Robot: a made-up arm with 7 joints.
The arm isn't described. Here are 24 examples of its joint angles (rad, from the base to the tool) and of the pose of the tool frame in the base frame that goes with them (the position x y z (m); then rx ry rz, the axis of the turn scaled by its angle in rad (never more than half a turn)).
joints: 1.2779 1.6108 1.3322 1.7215 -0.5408 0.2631 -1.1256
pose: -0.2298 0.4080 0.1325 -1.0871 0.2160 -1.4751
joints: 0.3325 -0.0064 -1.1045 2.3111 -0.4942 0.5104 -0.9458
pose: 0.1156 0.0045 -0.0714 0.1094 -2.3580 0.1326
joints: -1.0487 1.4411 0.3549 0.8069 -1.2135 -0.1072 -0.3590
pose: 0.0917 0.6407 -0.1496 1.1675 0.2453 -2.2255
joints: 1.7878 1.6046 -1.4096 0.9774 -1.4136 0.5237 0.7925
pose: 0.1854 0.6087 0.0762 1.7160 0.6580 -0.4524
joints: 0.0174 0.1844 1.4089 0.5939 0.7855 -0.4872 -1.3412
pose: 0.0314 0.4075 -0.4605 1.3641 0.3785 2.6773
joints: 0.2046 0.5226 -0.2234 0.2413 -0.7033 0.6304 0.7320
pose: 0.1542 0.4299 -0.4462 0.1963 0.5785 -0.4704
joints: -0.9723 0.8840 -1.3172 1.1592 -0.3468 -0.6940 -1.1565
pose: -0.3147 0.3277 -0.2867 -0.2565 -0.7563 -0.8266
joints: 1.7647 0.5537 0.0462 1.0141 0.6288 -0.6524 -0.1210
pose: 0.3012 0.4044 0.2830 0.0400 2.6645 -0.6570
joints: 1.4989 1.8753 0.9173 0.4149 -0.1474 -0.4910 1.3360
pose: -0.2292 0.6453 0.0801 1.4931 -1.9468 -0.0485
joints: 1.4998 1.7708 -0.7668 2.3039 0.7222 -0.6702 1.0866
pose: 0.1190 0.3081 0.1305 0.4092 -1.3998 -2.6670
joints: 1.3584 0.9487 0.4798 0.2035 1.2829 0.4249 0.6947
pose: 0.2952 0.6246 -0.0161 -1.2054 -2.2894 0.9640
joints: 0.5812 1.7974 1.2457 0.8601 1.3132 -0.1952 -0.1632
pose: -0.1026 0.5727 0.2704 -0.3733 2.5425 -0.9051
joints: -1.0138 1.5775 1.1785 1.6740 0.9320 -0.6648 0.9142
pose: 0.2556 0.4287 0.0431 -0.1050 -1.7319 -1.7119
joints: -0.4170 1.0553 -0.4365 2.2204 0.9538 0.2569 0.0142
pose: 0.1153 0.2412 -0.2011 -0.6441 -0.8364 -0.4823
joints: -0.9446 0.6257 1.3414 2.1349 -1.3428 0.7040 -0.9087
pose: 0.0367 0.4322 -0.0349 -2.7529 0.1791 0.4696
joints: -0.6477 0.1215 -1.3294 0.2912 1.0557 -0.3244 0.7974
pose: -0.3080 0.1685 -0.4365 -1.0549 0.2922 -0.0754
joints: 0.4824 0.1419 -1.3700 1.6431 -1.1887 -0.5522 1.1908
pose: 0.1827 -0.0375 -0.2378 -0.0790 0.5072 2.7358
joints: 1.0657 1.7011 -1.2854 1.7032 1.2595 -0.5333 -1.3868
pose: 0.2207 0.4527 -0.0394 1.0623 -1.8050 0.9738
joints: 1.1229 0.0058 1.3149 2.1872 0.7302 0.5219 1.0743
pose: 0.1404 0.3812 -0.0081 0.2480 2.9702 0.1890
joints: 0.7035 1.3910 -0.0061 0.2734 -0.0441 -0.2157 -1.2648
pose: 0.1150 0.6978 -0.0274 2.5987 -0.8851 0.8298
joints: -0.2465 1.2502 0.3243 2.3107 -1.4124 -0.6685 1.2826
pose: 0.1818 0.2962 -0.0207 1.4355 0.6486 -2.4469
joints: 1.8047 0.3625 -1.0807 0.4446 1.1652 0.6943 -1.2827
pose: 0.4900 0.2667 0.1707 1.0238 -1.1259 0.8082
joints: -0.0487 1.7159 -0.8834 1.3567 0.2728 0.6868 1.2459
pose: 0.1533 0.5368 -0.1526 -0.0828 0.6920 -0.5649
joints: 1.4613 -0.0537 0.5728 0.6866 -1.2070 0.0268 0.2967
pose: 0.4976 0.2390 0.0841 0.6687 -1.7322 -0.3791
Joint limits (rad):
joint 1: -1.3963..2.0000
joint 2: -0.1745..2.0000
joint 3: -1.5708..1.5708
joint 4: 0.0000..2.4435
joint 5: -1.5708..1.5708
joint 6: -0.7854..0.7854
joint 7: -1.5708..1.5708
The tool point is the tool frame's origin. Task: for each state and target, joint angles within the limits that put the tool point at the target. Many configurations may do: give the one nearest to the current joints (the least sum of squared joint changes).
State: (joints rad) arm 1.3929 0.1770 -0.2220 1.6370 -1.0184 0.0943 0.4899
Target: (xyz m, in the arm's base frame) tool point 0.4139 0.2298 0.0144
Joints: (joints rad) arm 0.9595 0.3068 -0.1924 1.3746 -1.0184 0.0943 0.4899
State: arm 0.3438 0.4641 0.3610 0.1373 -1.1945 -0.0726 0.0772
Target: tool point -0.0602 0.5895 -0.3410
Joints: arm -0.2430 0.8565 0.3953 0.0990 -1.1945 -0.0726 0.0772
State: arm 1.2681 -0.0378 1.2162 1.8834 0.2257 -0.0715 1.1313
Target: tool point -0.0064 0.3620 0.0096
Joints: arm 1.3059 0.5083 1.5253 2.4414 0.2257 -0.0715 1.1313
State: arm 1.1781 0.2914 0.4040 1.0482 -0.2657 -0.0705 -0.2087
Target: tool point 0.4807 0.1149 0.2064
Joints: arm 1.7688 -0.1745 0.2602 0.4453 -0.2657 -0.0705 -0.2087
